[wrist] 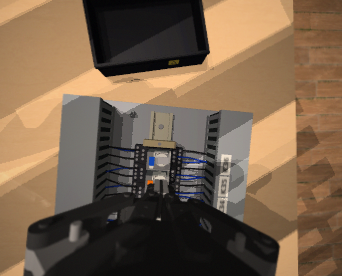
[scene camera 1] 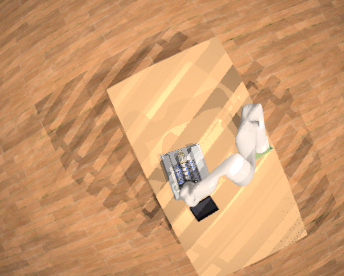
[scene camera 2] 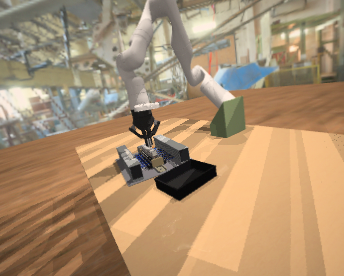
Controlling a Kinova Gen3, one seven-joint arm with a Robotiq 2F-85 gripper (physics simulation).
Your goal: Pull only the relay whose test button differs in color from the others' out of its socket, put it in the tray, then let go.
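Pixels of known places: gripper, fingertip midpoint: (wrist: 159, 188) (scene camera 2: 149, 146); arm's base at its link origin: (scene camera 1: 260, 147) (scene camera 2: 229, 107).
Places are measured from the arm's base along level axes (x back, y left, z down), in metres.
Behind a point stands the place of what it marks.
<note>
The relay with the orange test button (wrist: 150, 183) sits in its socket in the wrist view, partly hidden by the fingertips. The end relay (wrist: 160, 160) {z 0.058, x -0.486, y 0.038 m} has a blue button and sits in its socket on the tray side of the orange one. Other relays in the row are hidden beneath the gripper. My gripper (scene camera 2: 148, 144) {z 0.053, x -0.484, y 0.008 m} (wrist: 159, 188) {z 0.053, x -0.484, y 0.008 m} is shut and empty, pointing down over the relay row, its tips overlapping the orange-button relay in the wrist view; the exact height gap cannot be told. The black tray (scene camera 1: 204, 208) {z 0.128, x -0.474, y 0.234 m} (scene camera 2: 167, 189) {z 0.113, x -0.554, y 0.245 m} (wrist: 135, 71) {z 0.124, x -0.452, y 0.169 m} is empty.
The grey panel (wrist: 190, 118) {z 0.128, x -0.538, y 0.093 m} carries the sockets. Tall slotted wiring ducts (scene camera 2: 172, 148) {z 0.074, x -0.412, y 0.059 m} (wrist: 80, 150) {z 0.068, x -0.392, y 0.053 m} stand on both sides of the relay row, with thin wires running to them. The tray stands just beyond the panel's end. A green block (scene camera 2: 228, 117) {z 0.034, x -0.071, y 0.049 m} stands at the arm's base.
</note>
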